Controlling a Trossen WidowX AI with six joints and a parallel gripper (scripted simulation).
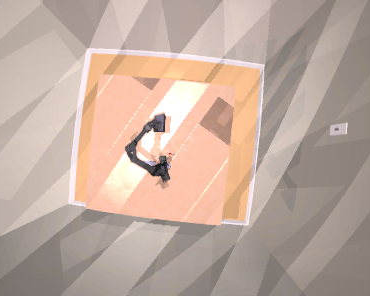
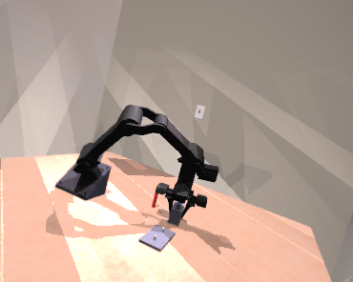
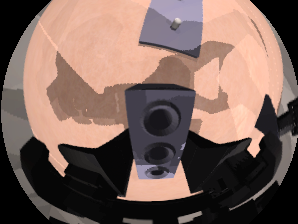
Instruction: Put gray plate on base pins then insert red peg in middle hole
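Right now the dark base is 150 mm to the right of my gripper tip and 10 mm below it. Also, from my gripper tip: gray plate: 30 mm above; red peg: 110 mm behind, 40 mm to the left, 20 mm above.
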